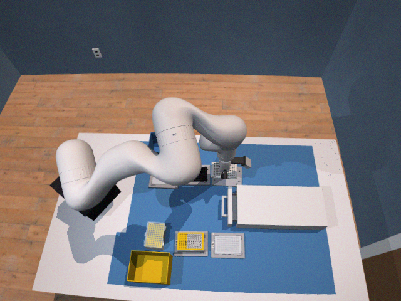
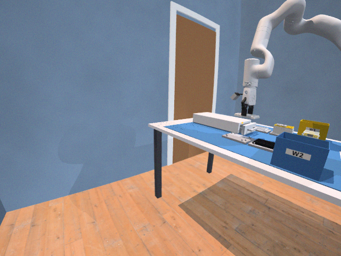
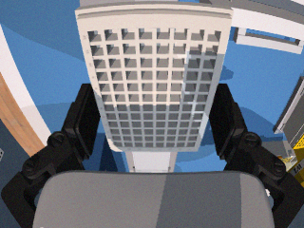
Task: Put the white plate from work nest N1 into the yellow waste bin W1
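Right now the yellow bin W1 is 270 mm behind my hand, 500 mm to the right of it and 120 mm below it. From my hand the other things lie so: black plate 160 mm behind, 20 mm to the left, 140 mm below; then white plate 10 mm below; then grey nest 20 mm ahead, 30 mm to the left, 150 mm below.
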